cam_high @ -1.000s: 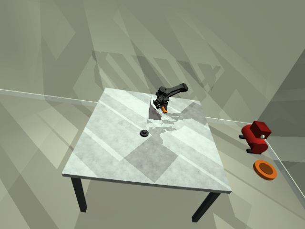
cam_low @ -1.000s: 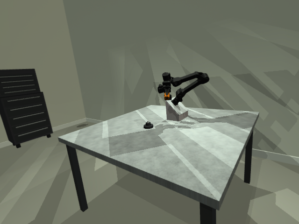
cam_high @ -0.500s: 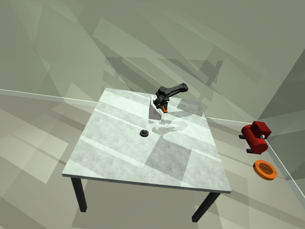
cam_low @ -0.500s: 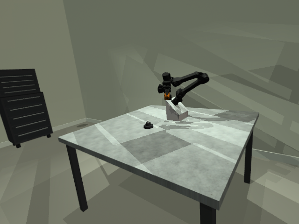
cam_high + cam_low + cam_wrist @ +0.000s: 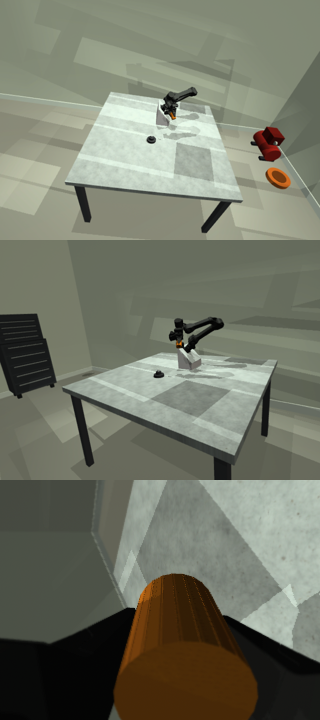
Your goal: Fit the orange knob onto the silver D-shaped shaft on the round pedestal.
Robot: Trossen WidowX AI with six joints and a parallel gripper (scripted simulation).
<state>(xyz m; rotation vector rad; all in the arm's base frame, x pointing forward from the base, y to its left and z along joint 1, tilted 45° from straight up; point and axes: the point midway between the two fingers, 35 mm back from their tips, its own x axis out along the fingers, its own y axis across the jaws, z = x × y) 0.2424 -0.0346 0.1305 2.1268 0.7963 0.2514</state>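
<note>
Right now the orange knob is 30 mm behind my gripper tip, 20 mm above it and 10 mm to the right of it. From my gripper tip the other things lie so: pedestal (210 mm below, 170 mm to the right, 60 mm ahead).
</note>
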